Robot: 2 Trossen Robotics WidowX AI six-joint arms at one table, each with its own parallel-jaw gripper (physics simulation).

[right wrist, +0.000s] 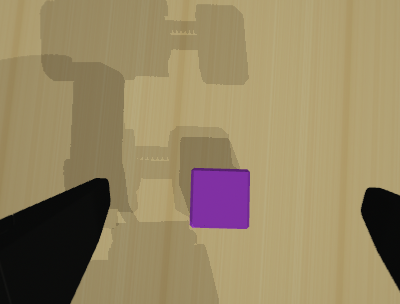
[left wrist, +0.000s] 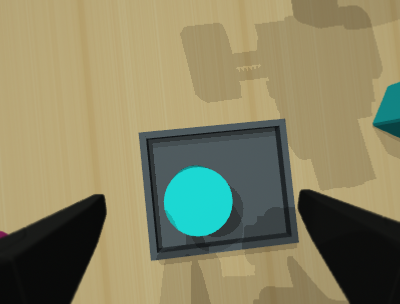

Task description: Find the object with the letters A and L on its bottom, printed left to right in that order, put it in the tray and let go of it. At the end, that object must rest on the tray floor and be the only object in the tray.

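Places are measured from the left arm's base along level axes (x ahead, y left, z up), in metres.
Where they show: left gripper, fingertip midpoint: (left wrist: 203,200); right gripper, fingertip midpoint: (right wrist: 235,194).
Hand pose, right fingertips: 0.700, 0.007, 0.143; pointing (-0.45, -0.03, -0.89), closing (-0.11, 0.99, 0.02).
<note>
Things, the pixels of their top centre, and the offset from my right fingertips, as dx, dy, dz. "spot": a spot on its surface instead.
- cyan round object, middle of its top: (left wrist: 198,201) -0.252, +0.008, -0.110
- dark grey tray, surface spot: (left wrist: 145,195) spot: -0.253, +0.053, -0.153
- purple block, middle of its top: (right wrist: 220,198) +0.010, +0.005, -0.126
- teal block, surface spot: (left wrist: 389,112) spot: -0.184, -0.172, -0.153
- magenta object, surface spot: (left wrist: 3,234) spot: -0.285, +0.182, -0.167
A cyan round object (left wrist: 198,201), seen from above as a disc, stands inside the dark grey tray (left wrist: 143,195), toward its left front part in the left wrist view. Its bottom is hidden. My left gripper (left wrist: 203,200) is open and empty above the tray, one finger to each side. A purple block (right wrist: 220,199) with a square top stands on the table in the right wrist view; its bottom is hidden. My right gripper (right wrist: 235,194) is open and empty above it, with the block between and below the fingers. No letters show on either top.
Part of a teal block (left wrist: 389,112) shows at the right edge of the left wrist view, to the right of the tray. A sliver of a magenta object (left wrist: 3,234) shows at the left edge, partly behind the left finger. Arm shadows fall across the table.
</note>
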